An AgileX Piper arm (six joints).
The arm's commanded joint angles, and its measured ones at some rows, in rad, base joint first. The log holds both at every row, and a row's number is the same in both.
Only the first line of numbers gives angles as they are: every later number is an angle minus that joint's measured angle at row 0.
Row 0, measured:
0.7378, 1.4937, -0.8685, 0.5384, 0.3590, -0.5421
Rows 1 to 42, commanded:
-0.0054, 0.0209, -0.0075, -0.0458, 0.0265, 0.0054
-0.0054, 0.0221, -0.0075, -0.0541, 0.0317, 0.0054
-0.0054, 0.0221, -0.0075, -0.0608, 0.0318, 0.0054
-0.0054, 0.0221, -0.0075, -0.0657, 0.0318, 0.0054
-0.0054, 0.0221, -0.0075, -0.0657, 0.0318, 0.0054
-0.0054, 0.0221, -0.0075, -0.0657, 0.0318, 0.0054
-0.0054, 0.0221, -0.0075, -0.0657, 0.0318, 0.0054
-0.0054, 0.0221, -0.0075, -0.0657, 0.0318, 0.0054
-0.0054, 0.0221, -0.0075, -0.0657, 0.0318, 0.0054
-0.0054, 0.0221, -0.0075, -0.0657, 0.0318, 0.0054
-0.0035, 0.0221, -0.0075, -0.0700, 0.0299, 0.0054
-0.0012, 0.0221, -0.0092, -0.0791, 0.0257, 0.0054
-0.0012, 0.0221, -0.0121, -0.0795, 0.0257, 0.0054
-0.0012, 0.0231, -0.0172, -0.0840, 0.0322, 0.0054
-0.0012, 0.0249, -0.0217, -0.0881, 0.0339, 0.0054
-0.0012, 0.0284, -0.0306, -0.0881, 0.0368, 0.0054
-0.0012, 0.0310, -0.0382, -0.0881, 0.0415, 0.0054
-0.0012, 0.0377, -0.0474, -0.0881, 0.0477, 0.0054
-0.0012, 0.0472, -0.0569, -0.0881, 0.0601, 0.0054
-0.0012, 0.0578, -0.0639, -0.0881, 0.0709, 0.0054
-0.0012, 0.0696, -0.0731, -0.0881, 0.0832, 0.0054
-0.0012, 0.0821, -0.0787, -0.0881, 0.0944, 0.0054
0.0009, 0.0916, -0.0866, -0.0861, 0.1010, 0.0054
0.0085, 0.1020, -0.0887, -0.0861, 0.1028, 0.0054
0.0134, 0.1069, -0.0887, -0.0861, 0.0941, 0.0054
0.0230, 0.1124, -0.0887, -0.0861, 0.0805, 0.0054
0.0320, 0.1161, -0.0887, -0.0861, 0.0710, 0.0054
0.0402, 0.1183, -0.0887, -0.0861, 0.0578, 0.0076
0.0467, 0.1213, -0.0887, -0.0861, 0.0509, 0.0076
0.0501, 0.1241, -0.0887, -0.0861, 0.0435, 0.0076
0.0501, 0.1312, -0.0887, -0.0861, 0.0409, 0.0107
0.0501, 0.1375, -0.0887, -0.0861, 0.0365, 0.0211
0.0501, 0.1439, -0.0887, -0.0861, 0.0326, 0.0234
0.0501, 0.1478, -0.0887, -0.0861, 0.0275, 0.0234
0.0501, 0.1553, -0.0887, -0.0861, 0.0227, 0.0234
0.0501, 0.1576, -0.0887, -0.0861, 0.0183, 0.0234
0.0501, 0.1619, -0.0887, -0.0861, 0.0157, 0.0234
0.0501, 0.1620, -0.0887, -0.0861, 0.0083, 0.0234
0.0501, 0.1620, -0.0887, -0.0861, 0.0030, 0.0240
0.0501, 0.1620, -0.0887, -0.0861, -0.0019, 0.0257
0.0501, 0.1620, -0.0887, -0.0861, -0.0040, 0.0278
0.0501, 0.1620, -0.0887, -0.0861, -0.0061, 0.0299
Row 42, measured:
0.0490, 0.1645, -0.0806, -0.0856, 0.0214, 0.0190
